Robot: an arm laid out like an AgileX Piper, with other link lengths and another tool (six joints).
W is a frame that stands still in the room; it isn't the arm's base.
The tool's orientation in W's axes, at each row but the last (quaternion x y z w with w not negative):
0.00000, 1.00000, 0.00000, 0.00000
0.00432, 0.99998, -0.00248, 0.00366
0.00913, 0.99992, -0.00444, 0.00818
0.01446, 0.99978, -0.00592, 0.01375
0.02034, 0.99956, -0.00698, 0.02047
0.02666, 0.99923, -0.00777, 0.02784
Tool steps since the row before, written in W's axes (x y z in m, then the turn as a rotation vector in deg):
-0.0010, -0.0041, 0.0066, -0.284, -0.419, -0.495
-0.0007, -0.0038, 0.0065, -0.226, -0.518, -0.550
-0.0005, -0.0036, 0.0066, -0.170, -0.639, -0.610
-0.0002, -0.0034, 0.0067, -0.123, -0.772, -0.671
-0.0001, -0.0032, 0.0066, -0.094, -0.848, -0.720
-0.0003, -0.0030, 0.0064, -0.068, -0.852, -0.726
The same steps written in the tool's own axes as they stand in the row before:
0.0010, -0.0041, -0.0066, 0.284, -0.419, 0.495
0.0006, -0.0038, -0.0065, 0.226, -0.517, 0.551
0.0003, -0.0037, -0.0066, 0.168, -0.637, 0.613
-0.0001, -0.0035, -0.0067, 0.119, -0.768, 0.677
-0.0003, -0.0033, -0.0066, 0.089, -0.842, 0.728
-0.0002, -0.0031, -0.0064, 0.063, -0.844, 0.736

